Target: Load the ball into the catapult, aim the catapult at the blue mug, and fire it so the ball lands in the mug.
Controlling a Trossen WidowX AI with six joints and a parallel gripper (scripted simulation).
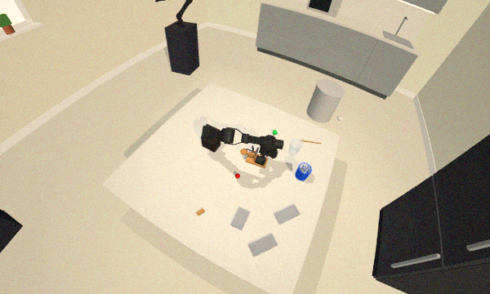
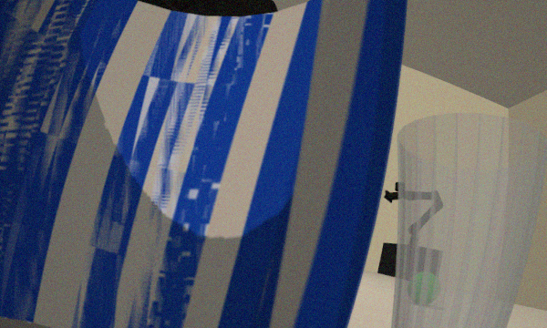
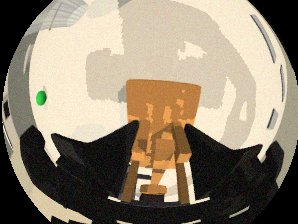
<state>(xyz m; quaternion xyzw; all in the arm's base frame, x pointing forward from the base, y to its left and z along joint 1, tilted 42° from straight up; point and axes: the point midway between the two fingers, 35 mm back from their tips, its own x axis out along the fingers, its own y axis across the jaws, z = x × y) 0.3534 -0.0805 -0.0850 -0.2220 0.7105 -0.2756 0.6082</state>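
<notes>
Now: gripper tip 110 mm past the red ball, 170 mm to the left of it and 20 mm above it. Also, from my gripper tip: clear glass: 200 mm ahead, 160 mm to the left; then blue striped mug: 290 mm ahead, 10 mm to the right; then wooden catapult: 60 mm behind, 20 mm to the left, 20 mm above.
</notes>
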